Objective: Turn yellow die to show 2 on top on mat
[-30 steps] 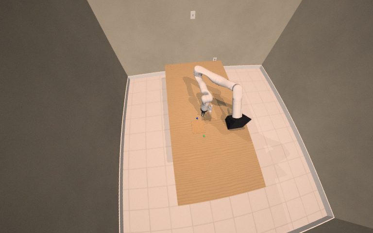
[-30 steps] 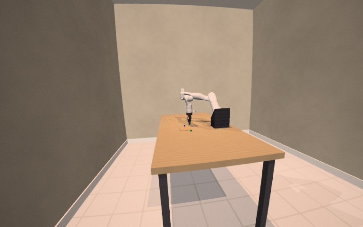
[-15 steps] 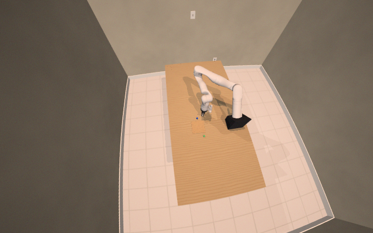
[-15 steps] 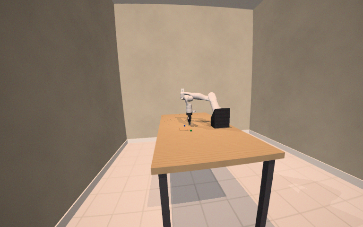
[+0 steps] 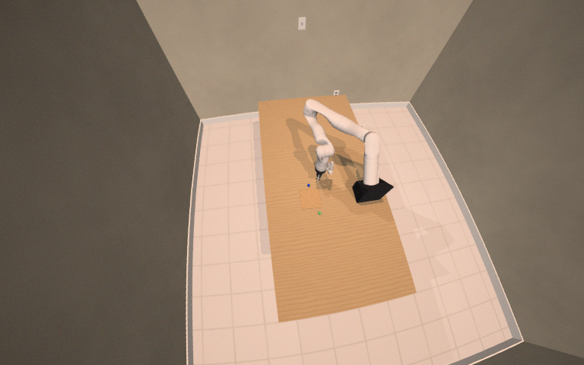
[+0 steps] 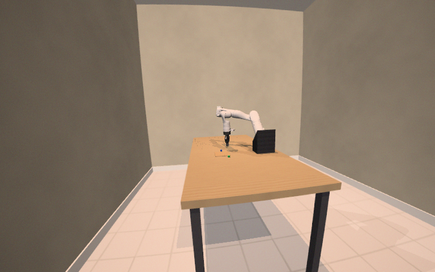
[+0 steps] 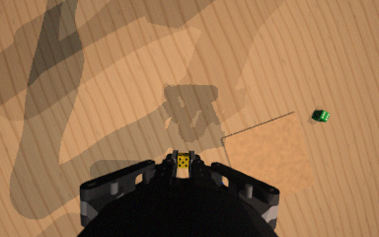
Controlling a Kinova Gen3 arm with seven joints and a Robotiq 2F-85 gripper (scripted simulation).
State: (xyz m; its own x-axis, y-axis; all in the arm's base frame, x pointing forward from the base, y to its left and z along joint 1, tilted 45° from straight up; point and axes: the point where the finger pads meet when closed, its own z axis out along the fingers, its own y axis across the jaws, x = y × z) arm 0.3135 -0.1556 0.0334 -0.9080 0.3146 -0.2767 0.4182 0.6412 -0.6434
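The blue die lies 7 cm ahead of my hand, 3 cm to the left of it and 5 cm below it. The rest, counted from my hand: green die (4 cm ahead, 25 cm to the left, 5 cm below); then tan mat (8 cm ahead, 13 cm to the left, 6 cm below); then yellow die (2 cm below).
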